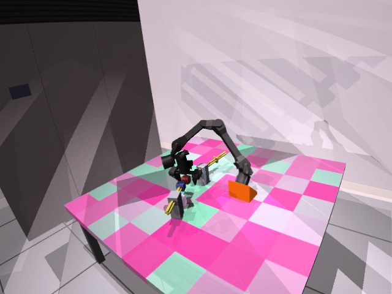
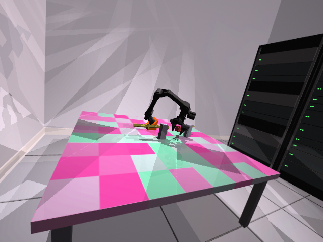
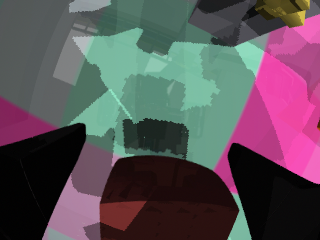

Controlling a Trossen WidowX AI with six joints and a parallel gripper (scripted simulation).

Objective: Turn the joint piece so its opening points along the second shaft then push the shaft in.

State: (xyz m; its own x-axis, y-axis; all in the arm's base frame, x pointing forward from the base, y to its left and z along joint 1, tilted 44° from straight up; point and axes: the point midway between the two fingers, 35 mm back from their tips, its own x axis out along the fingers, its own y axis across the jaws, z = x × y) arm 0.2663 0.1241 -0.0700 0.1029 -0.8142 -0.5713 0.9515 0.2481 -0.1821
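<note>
Right now my gripper tip is 10 mm past the joint piece, 20 mm to the right of it and 40 mm below it.
</note>
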